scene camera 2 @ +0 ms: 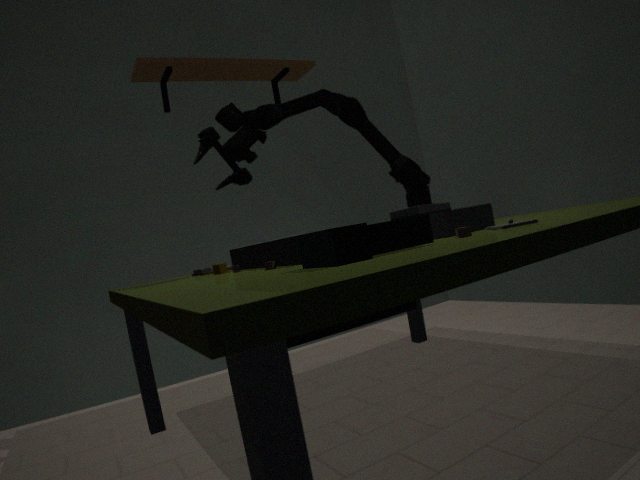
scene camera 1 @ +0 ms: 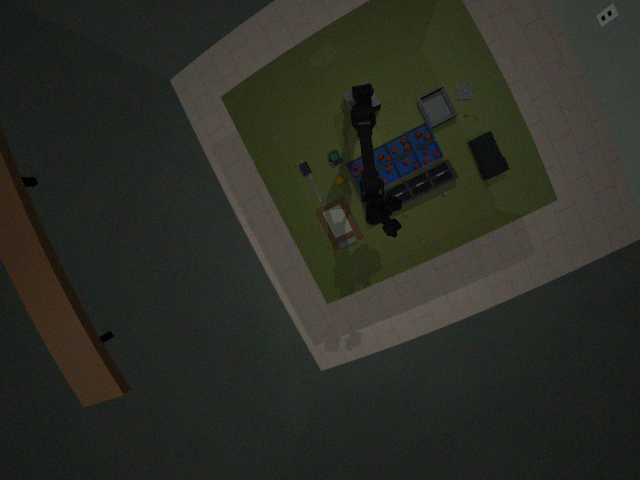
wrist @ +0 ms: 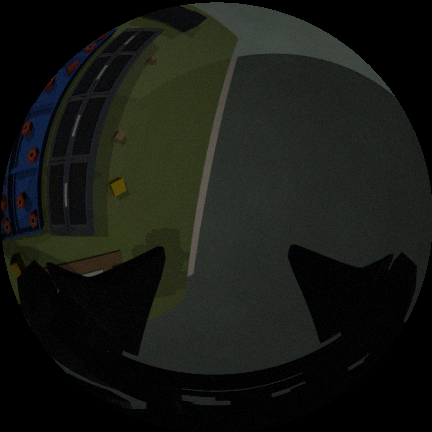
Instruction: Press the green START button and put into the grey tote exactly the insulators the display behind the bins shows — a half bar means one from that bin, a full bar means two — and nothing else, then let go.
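Frame: origin at the arm's base, x ahead, y left, z up, level; centimetres.
Where they show: gripper, fingertip midpoint: (scene camera 2: 205, 176) (wrist: 229, 253); arm's base, origin of the base link: (scene camera 2: 420, 207).
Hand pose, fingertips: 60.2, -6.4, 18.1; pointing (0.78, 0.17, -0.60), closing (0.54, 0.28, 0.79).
Each offset is from my fingertips to the top centre of the thing, as dx, dy, dz.
My gripper (scene camera 1: 395, 215) (scene camera 2: 206, 176) (wrist: 229, 253) is open and empty, high above the table beyond the display's near-left end. The green START button {-39.2, -15.4, -22.3} (scene camera 1: 334, 157) stands left of the blue bins (scene camera 1: 398, 167) (wrist: 35, 185). Red-orange insulators {-25.7, +32.0, -23.5} (scene camera 1: 436, 153) (wrist: 32, 154) lie in the bins; my arm hides some bins in scene camera 1. The grey tote {-46.4, +38.4, -21.0} (scene camera 1: 437, 107) stands right of my base, and no insulator shows inside it. The dark display (scene camera 1: 419, 183) (wrist: 75, 158) runs along the bins; pale bars show in its sections, but half or full is unclear.
A wooden frame {-6.5, -23.7, -24.6} (scene camera 1: 324, 227) (wrist: 107, 259) lies beyond the button. Yellow blocks (scene camera 1: 339, 180) (wrist: 118, 186) and small brown cubes (scene camera 1: 444, 193) (wrist: 119, 136) lie about. A black box {-17.8, +54.9, -20.8} (scene camera 1: 488, 155) (wrist: 182, 19) stands at the right. A shelf (scene camera 1: 51, 289) (scene camera 2: 222, 69) hangs on the wall.
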